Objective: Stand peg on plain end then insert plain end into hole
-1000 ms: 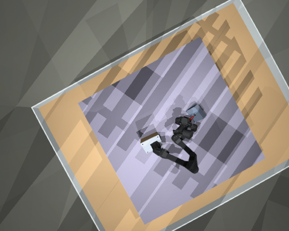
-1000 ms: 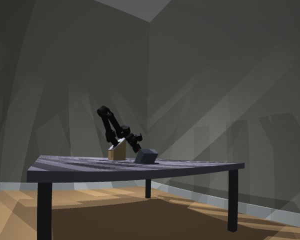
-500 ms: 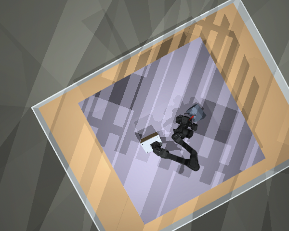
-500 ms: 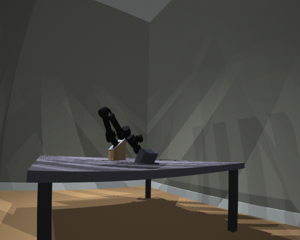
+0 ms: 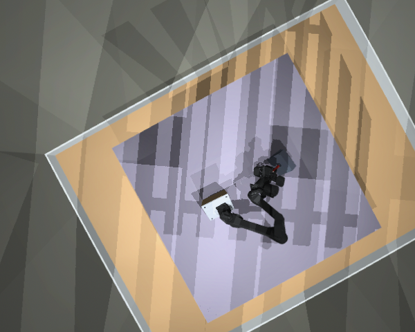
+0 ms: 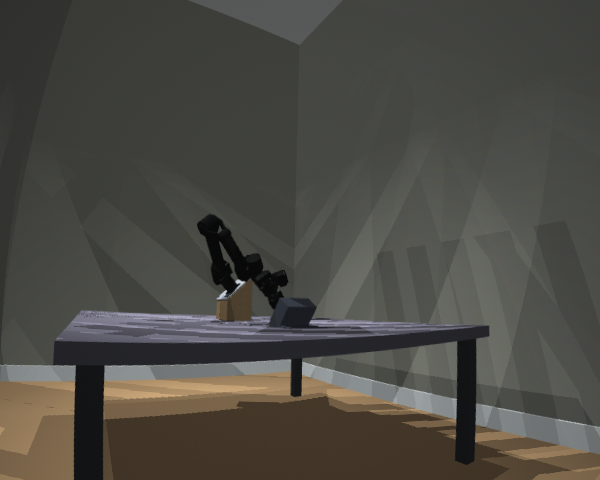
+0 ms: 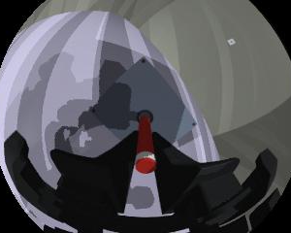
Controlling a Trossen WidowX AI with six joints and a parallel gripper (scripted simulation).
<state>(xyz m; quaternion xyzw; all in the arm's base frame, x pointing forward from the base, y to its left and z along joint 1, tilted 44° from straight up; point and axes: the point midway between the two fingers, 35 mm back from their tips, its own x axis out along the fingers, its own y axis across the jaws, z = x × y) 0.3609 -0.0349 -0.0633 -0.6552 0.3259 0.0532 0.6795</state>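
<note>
Now: the sloped panel 60 mm ahead of my gripper tip, 10 mm to the left of it and 40 mm below it. From my gripper tip the other things lie so: red peg 20 mm behind, 10 mm above.
</note>
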